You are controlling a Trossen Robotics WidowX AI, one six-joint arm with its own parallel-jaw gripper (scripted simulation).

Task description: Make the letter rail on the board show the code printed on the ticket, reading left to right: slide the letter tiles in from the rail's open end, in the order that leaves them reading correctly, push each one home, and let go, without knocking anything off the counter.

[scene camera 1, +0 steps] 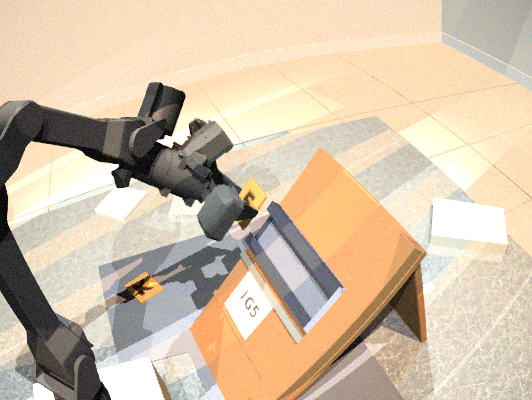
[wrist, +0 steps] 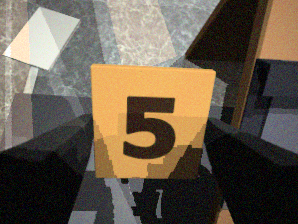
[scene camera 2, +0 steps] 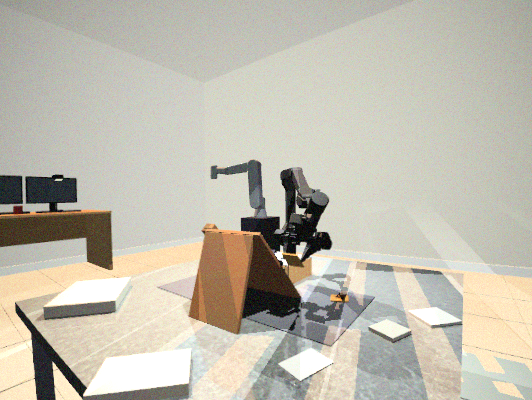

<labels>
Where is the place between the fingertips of my gripper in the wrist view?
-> At 149,124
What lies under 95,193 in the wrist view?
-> A dark mat.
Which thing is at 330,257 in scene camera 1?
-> An orange sloped board.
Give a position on a dark mat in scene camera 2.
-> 313,316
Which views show the white ticket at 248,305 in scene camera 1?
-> Scene camera 1 only.
</labels>
